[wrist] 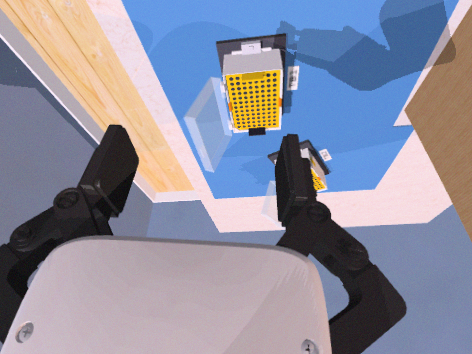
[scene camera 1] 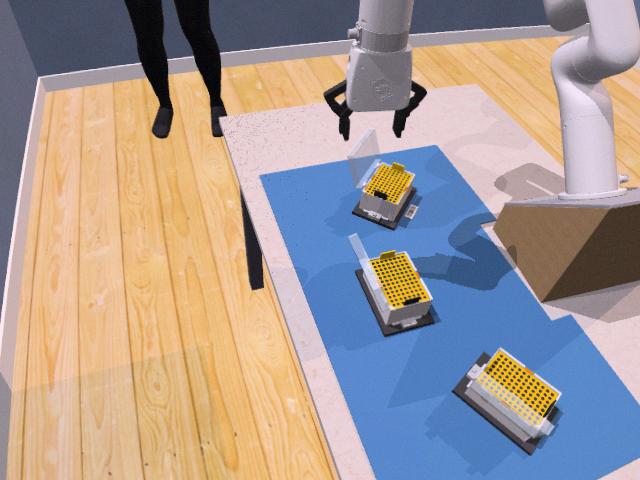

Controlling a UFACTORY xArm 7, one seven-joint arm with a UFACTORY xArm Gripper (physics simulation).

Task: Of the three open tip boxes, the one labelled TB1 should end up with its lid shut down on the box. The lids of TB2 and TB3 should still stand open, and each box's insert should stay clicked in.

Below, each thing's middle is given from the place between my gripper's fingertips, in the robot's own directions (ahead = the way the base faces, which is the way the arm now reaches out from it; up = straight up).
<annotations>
I see the yellow insert (scene camera 1: 534, 393) 420 mm to the left of my hand, 210 mm below it and 110 mm behind it.
</annotations>
